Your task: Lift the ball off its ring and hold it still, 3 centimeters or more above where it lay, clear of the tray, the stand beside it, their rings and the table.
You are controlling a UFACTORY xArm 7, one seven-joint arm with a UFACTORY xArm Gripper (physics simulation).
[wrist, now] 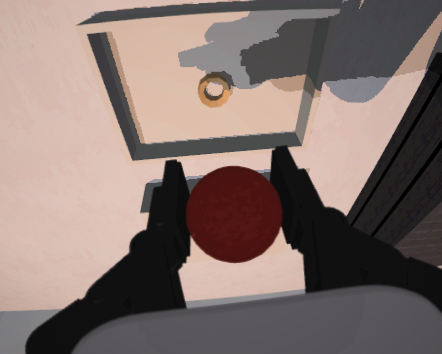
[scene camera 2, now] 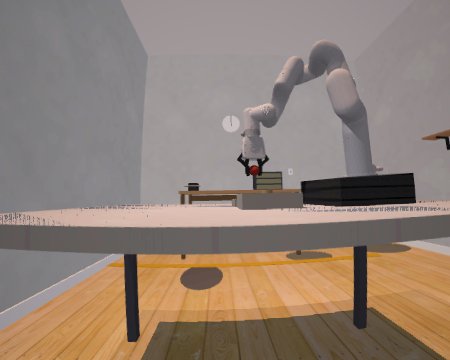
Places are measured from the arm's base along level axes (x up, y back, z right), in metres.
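Where they show: gripper, fingertip midpoint: (wrist: 228, 173) (scene camera 2: 254, 175); arm's base, origin of the base link: (scene camera 2: 359, 176).
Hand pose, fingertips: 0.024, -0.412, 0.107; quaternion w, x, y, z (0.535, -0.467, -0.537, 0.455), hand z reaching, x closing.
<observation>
Each offset is from my fingertips to the top centre of the thing, as dx, dy, dz. "*": to the spot under its first point. Level surfaces: height alone.
The red ball {+0.046, +0.001, -0.005} (scene camera 2: 254, 170) (wrist: 234, 214) is held between the two black fingers of my gripper (scene camera 2: 254, 171) (wrist: 228, 173), which is shut on it. In the scene view the ball hangs well above the tray {-0.069, +0.018, -0.189} (scene camera 2: 270, 201), with a wide gap between them. In the wrist view an orange-tan ring {* -0.123, -0.008, -0.008} (wrist: 204, 91) stands in the tray {-0.101, +0.001, -0.005} (wrist: 215, 151) with no ball on it. The stand (wrist: 147, 197) beside the tray is mostly hidden behind the ball and fingers, and its ring does not show.
The pale table {dx -0.129} (scene camera 2: 150, 216) (wrist: 45, 150) lies under the tray. The black base block (scene camera 2: 360, 190) (wrist: 400, 145) of the arm is to the right of the tray. Shadows fall over part of the tray. A brown desk (scene camera 2: 215, 192) stands far behind.
</observation>
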